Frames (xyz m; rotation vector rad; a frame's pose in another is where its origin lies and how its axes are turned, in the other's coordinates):
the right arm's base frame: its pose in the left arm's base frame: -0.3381 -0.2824 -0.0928 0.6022 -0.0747 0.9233
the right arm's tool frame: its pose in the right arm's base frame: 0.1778 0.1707 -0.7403 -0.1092 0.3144 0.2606
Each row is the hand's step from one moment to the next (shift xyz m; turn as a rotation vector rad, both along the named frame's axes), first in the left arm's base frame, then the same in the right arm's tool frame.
Working: the left arm's base frame: its pose in the right arm's tool frame: -0.0544 -0.3692 0.7342 -0.3447 -0.0803 -1.2490

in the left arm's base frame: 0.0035 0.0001 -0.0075 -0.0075 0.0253 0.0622
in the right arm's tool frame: 0.0003 -0.0054 -0.0063 0.0292 0.0324 0.0516
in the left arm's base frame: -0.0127 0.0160 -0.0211 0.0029 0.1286 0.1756
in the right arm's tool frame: 0.0083 0.0097 -0.0265 0.1440 0.0849 0.1395
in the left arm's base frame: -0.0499 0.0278 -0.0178 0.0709 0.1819 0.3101
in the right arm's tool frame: 0.0078 0.0479 -0.0350 0.2329 0.0774 0.2721
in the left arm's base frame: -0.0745 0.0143 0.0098 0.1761 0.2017 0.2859
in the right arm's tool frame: -0.0092 0.0750 -0.0121 0.2821 -0.0206 0.2709
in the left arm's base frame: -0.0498 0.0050 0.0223 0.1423 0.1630 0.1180
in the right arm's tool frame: -0.0084 0.0536 0.0078 0.2136 -0.0505 0.1120
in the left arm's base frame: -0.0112 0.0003 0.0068 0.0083 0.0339 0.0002
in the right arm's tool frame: -0.0024 0.0124 0.0036 0.0345 0.0017 -0.0050
